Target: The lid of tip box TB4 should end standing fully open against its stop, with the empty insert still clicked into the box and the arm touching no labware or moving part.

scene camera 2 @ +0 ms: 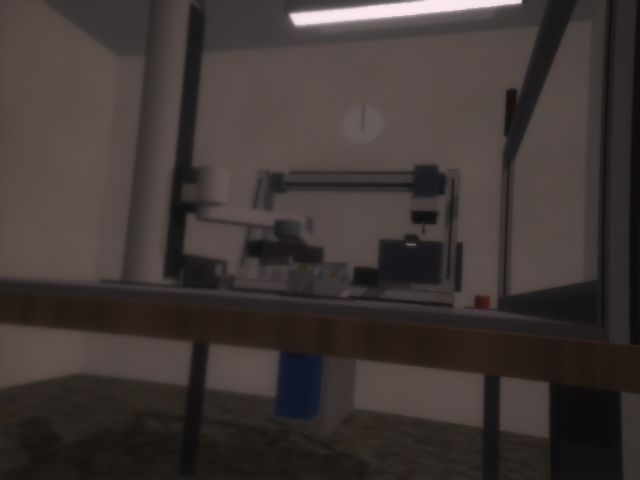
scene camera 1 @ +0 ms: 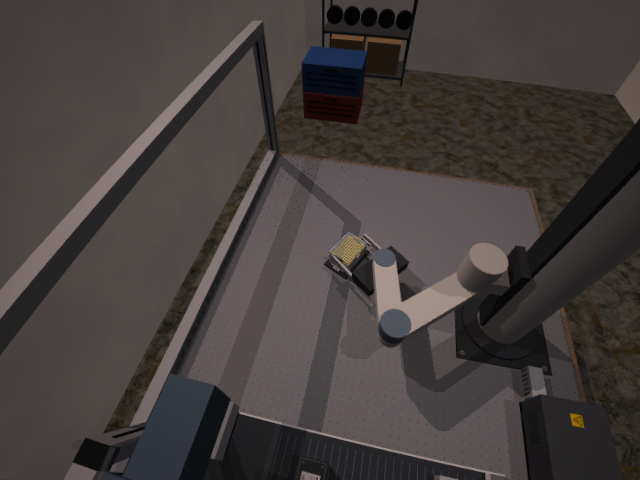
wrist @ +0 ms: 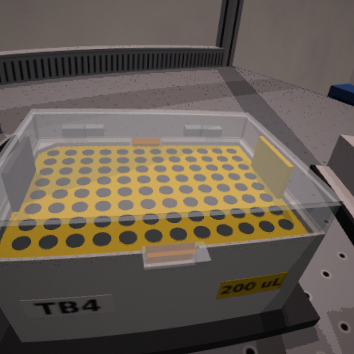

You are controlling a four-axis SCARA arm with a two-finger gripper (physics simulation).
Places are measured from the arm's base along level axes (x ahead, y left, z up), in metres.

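Pixels of known places: gripper, fingertip midpoint: (scene camera 2: 319,263) (scene camera 1: 348,245) (wrist: 165,135); arm's base at its link origin: (scene camera 1: 497,324).
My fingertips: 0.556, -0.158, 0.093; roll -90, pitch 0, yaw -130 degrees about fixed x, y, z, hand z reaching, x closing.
Ahead of a thing's pixels: the offset from my fingertips to its top centre, as dx, dy, dz. "spot": to the spot under its first point.
Tip box TB4 @(+0.000, +0.005, -0.003) (wrist: 130,295) (scene camera 1: 356,261) stands upright on a black base, with the yellow insert @(+0.000, +0.005, -0.006) (wrist: 150,192) seated level in it and its holes empty. The clear lid @(spot: +0.020, -0.006, -0.003) (wrist: 150,122) lies low over the insert. Its front tab @(-0.042, +0.025, -0.016) (wrist: 202,254) overlaps the orange latch, so the lid looks shut or nearly so. Whether the tab is engaged I cannot tell. My gripper (wrist: 165,135) (scene camera 1: 349,248) is open, with its fingers wide apart on both sides of the box. The right finger shows apart from the lid; the left is mostly cut off at the wrist view's edge. Scene camera 2 is too blurred for detail.
The arm's column (scene camera 1: 563,263) stands at the right of the table. A framed guard (scene camera 1: 266,93) runs along the left side. A dark machine with a blue-grey housing @(spot: +0.174, +0.687, +0.408) (scene camera 1: 178,423) is at the near left, and a dark cabinet @(spot: -0.642, +0.519, +0.035) (scene camera 1: 568,444) at the near right. Blue and red crates (scene camera 1: 333,72) stand beyond the table.
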